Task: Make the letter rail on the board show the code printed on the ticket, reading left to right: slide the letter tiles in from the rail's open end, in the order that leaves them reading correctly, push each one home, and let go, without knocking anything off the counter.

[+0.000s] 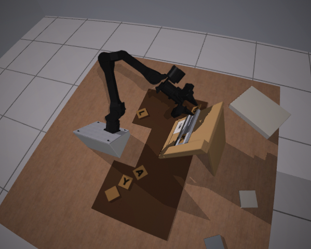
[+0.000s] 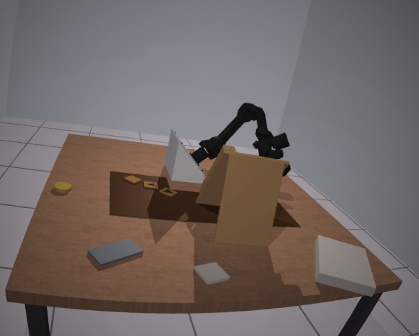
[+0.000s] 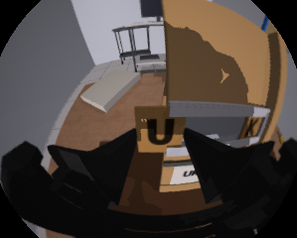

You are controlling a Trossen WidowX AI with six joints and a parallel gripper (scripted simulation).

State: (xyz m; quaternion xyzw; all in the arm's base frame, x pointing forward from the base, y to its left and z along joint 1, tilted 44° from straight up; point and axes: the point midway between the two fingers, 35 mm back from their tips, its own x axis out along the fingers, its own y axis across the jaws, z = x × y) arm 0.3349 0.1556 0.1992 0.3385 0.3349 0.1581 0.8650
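My gripper tip is now 8 cm above the white ticket, 7 cm to the left of it and 5 cm past it. The rest, counted from my gripper tip: dark brown mat 23 cm to the right, 15 cm below, 15 cm behind; small white pad 38 cm ahead, 25 cm to the right, 15 cm below; white slab 31 cm ahead, 24 cm to the left, 14 cm below.
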